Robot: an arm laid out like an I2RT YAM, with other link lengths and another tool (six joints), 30 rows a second.
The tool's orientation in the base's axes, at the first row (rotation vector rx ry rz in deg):
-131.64 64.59 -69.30
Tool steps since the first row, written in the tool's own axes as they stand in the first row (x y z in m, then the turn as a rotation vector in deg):
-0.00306 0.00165 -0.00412 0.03 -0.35 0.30
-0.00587 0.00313 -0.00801 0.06 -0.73 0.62
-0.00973 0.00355 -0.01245 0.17 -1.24 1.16
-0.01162 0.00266 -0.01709 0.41 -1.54 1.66
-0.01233 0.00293 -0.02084 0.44 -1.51 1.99
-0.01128 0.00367 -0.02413 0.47 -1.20 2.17
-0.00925 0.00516 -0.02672 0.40 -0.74 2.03
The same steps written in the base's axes. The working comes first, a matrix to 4 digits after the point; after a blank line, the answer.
The tool's axes in the first row as the columns of a matrix, in the base's axes (used below as rounded here):
0.3340 -0.5003 0.7989
-0.7617 -0.6424 -0.0838
0.5552 -0.5805 -0.5956

-0.00514 0.00162 -0.00020 0.42 0.18 0.04
-0.00993 0.00313 -0.00031 0.88 0.37 0.09
-0.01497 0.00617 -0.00005 1.60 0.57 0.12
-0.01887 0.00857 0.00218 2.23 0.54 0.13
-0.02223 0.00926 0.00387 2.49 0.47 -0.06
-0.02488 0.00826 0.00598 2.49 0.23 -0.33
-0.02702 0.00597 0.00778 2.13 0.00 -0.56

